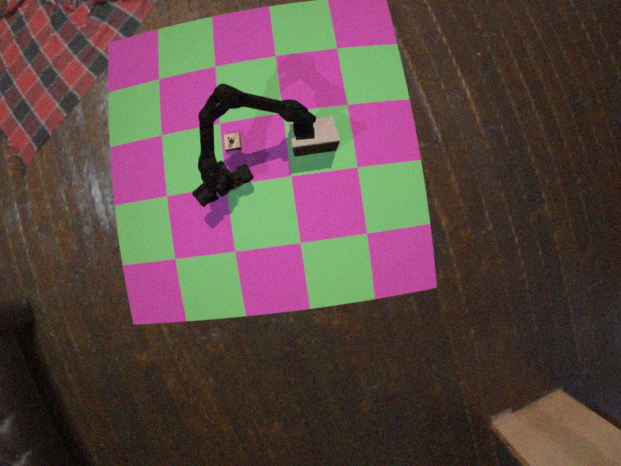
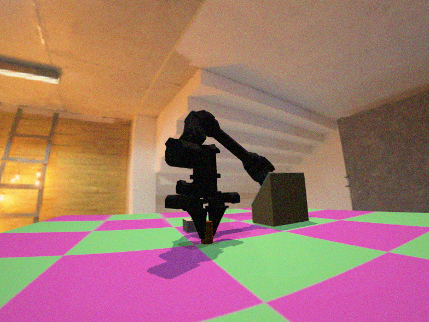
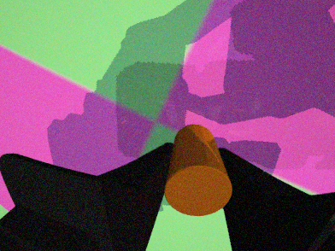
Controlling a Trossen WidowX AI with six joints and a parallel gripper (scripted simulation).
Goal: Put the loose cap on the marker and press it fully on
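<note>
The holder block lies 170 mm to the right of my gripper tip and 10 mm behind it. Round my gripper tip: orange cap 10 mm above.
</note>
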